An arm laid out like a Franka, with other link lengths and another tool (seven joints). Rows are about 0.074 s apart.
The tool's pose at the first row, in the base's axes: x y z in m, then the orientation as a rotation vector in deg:
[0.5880 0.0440 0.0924 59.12 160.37 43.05]
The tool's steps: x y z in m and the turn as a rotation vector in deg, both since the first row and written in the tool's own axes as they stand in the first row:
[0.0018 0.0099 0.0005 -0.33 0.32 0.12]
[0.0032 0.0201 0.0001 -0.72 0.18 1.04]
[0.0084 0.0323 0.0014 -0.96 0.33 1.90]
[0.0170 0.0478 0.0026 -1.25 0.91 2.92]
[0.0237 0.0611 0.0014 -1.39 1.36 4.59]
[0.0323 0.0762 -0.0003 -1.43 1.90 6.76]
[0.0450 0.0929 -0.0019 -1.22 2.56 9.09]
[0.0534 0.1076 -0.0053 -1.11 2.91 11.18]
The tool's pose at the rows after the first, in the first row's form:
[0.5926 0.0518 0.0968 59.22 160.38 43.73]
[0.5975 0.0592 0.1020 60.53 159.71 44.24]
[0.6010 0.0710 0.1071 61.74 159.40 44.76]
[0.6038 0.0871 0.1142 63.16 159.34 45.67]
[0.6063 0.0995 0.1221 65.58 159.03 46.36]
[0.6082 0.1141 0.1315 68.75 158.62 47.02]
[0.6079 0.1323 0.1420 -71.90 -157.65 -47.24]
[0.6094 0.1458 0.1528 -74.28 -155.60 -47.07]

